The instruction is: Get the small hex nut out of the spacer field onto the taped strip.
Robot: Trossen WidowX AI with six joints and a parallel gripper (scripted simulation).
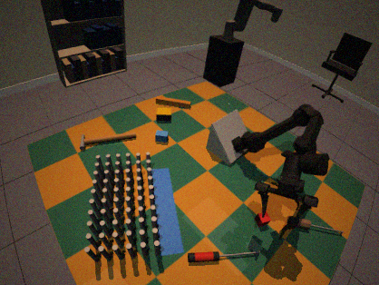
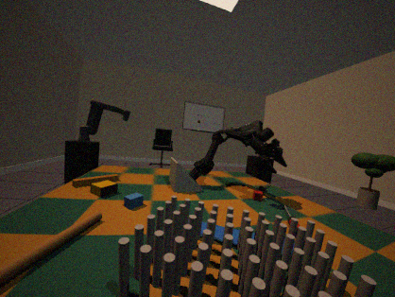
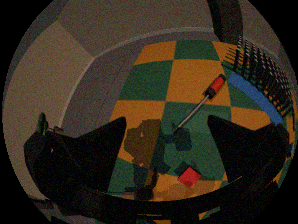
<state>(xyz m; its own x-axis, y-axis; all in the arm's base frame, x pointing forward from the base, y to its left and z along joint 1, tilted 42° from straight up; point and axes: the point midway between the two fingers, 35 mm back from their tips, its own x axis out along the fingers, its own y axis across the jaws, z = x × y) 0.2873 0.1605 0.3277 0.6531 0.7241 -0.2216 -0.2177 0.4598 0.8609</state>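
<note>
Now: the thin hook tool 25 cm behind my gripper tip, 17 cm to the left of it and 17 cm below it. From my gripper tip the other things lie so: blue taped strip: 33 cm to the right, 18 cm below, 15 cm ahead; red cube: 16 cm below, 9 cm behind, 4 cm to the right; blue cube: 64 cm to the right, 16 cm below, 6 cm behind.
</note>
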